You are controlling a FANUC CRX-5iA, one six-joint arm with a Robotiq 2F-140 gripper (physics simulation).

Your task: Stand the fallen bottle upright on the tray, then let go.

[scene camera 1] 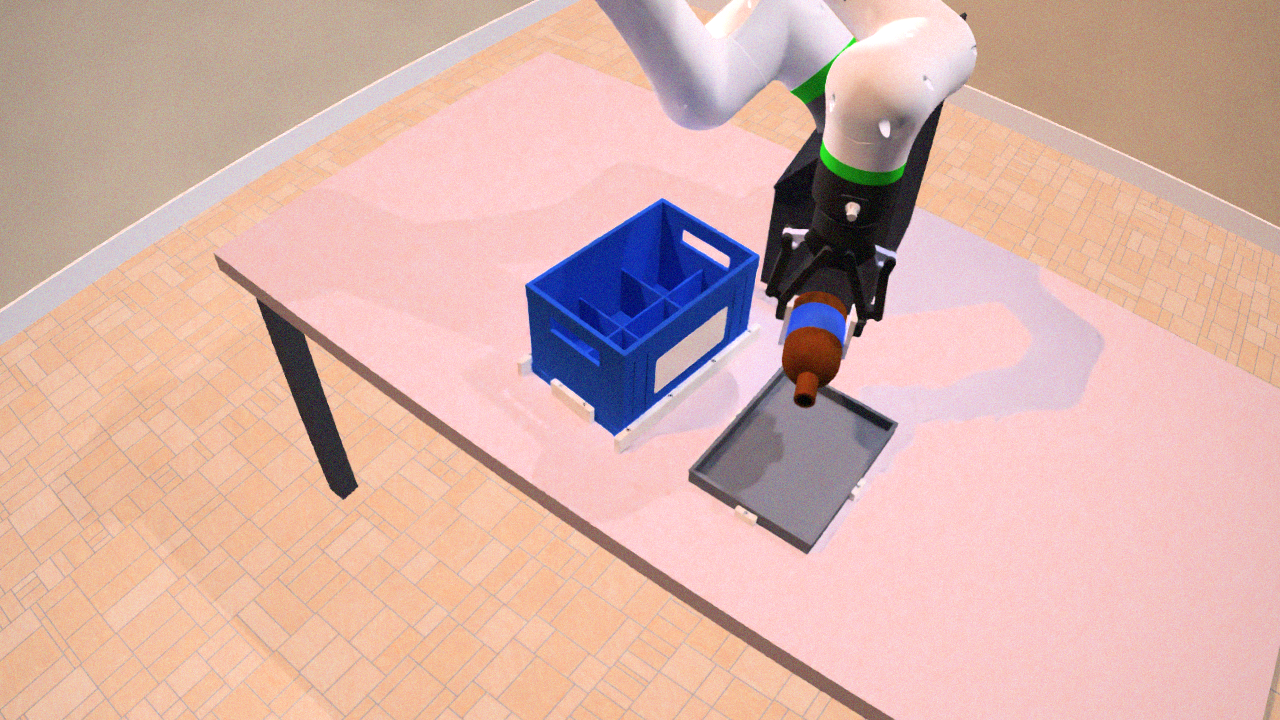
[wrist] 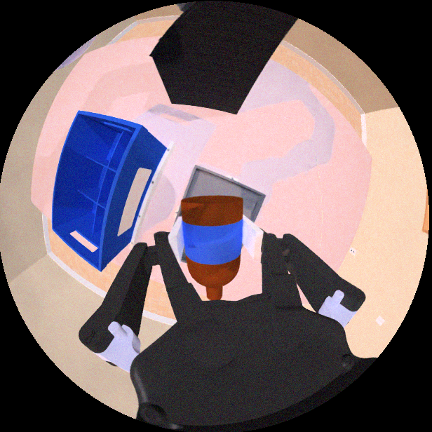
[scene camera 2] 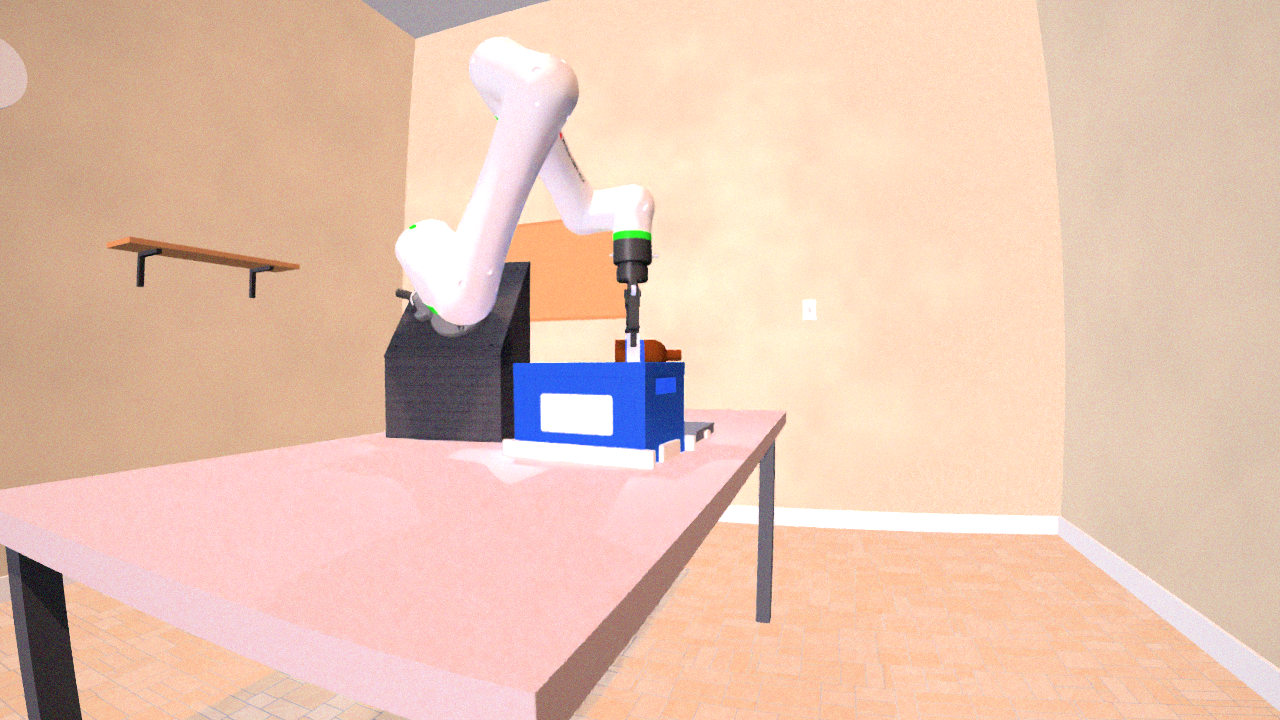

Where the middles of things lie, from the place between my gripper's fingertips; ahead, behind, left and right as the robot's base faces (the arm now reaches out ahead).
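Brown bottle (scene camera 1: 811,358): my hand is 20 mm below it, 10 mm to the right of it and 30 mm short of it.
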